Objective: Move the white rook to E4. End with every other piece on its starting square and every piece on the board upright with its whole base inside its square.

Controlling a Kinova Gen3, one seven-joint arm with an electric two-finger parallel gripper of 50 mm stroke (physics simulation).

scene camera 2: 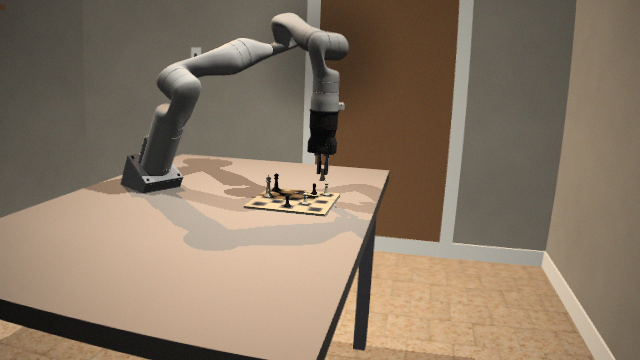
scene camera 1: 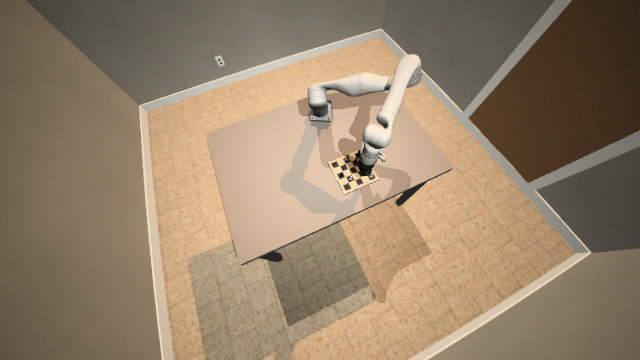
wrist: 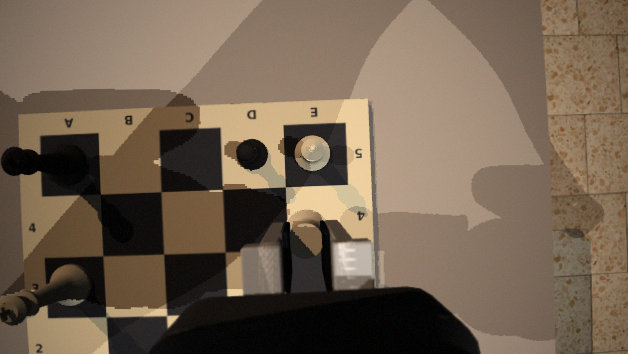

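Seen in the pictures: gripper, between the fingertips: (scene camera 2: 322, 173) (scene camera 1: 366, 172) (wrist: 306, 246); arm's base, origin of its link: (scene camera 2: 155, 166).
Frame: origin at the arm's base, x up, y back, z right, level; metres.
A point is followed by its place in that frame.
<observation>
My gripper (scene camera 2: 322, 170) @(z -0.046, x 0.010, y -0.509 m) (wrist: 306, 246) @(z -0.046, x 0.010, y -0.509 m) is shut on the white rook (scene camera 2: 322, 176) @(z -0.045, x 0.003, y -0.510 m) (wrist: 306, 244) @(z -0.049, x 0.024, y -0.509 m) and holds it upright, a little above the chessboard (scene camera 1: 337, 178) @(z 0.090, x -0.062, y -0.449 m) (scene camera 2: 253, 206) @(z 0.096, x -0.062, y -0.359 m) (wrist: 340, 110) @(z -0.117, x -0.062, y -0.530 m). In the wrist view the rook hangs over the light E4 square (wrist: 332, 200) @(z -0.062, x -0.062, y -0.524 m), between the two fingers; its base is partly hidden, so its exact place over the square is hard to tell. In scene camera 1 the gripper's body hides the rook. A white piece with a small pointed top (scene camera 2: 326, 189) @(z -0.087, x -0.045, y -0.514 m) (wrist: 312, 151) @(z -0.089, x -0.021, y -0.513 m) stands on E5, beside E4.
A black pawn (scene camera 2: 314, 189) @(z -0.088, x -0.048, y -0.478 m) (wrist: 252, 154) @(z -0.089, x -0.033, y -0.480 m) stands on D5, a tall black piece (scene camera 2: 276, 183) @(z -0.084, x -0.040, y -0.362 m) (wrist: 70, 164) @(z -0.087, x -0.053, y -0.368 m) on A5 and the white king (scene camera 2: 268, 186) @(z -0.009, x -0.032, y -0.363 m) (wrist: 71, 284) @(z -0.016, x -0.051, y -0.368 m) on A3. A black piece (scene camera 2: 287, 201) @(z 0.064, x -0.048, y -0.442 m) and a white piece (scene camera 2: 305, 198) @(z 0.026, x -0.046, y -0.481 m) stand nearer scene camera 2. The table edge lies beyond column E.
</observation>
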